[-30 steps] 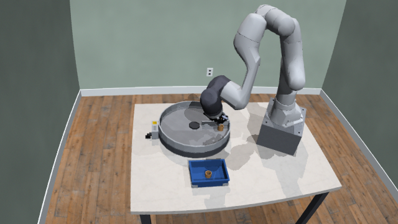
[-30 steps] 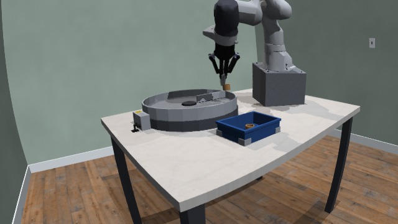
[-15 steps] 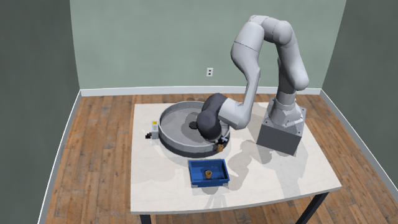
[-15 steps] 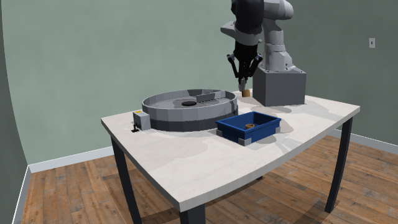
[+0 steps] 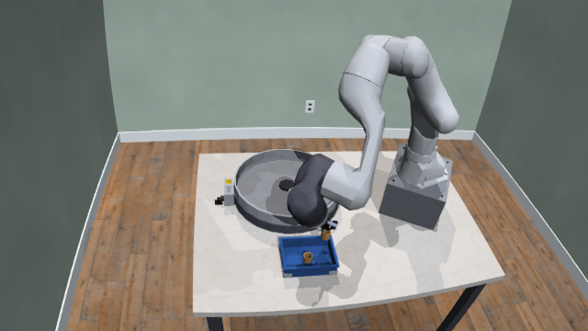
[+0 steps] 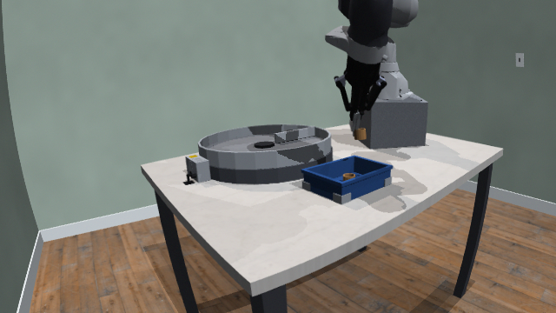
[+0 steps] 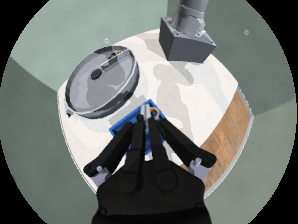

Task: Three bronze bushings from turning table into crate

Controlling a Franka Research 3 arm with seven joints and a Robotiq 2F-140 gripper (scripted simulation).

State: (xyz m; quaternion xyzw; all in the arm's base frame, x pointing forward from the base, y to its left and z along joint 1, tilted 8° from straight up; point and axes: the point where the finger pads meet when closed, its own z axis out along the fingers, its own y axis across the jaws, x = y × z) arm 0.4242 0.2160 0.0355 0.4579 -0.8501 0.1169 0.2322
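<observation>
Now: the blue crate 140 mm below my hand, 30 mm ahead of it and 10 mm to the left of it.
</observation>
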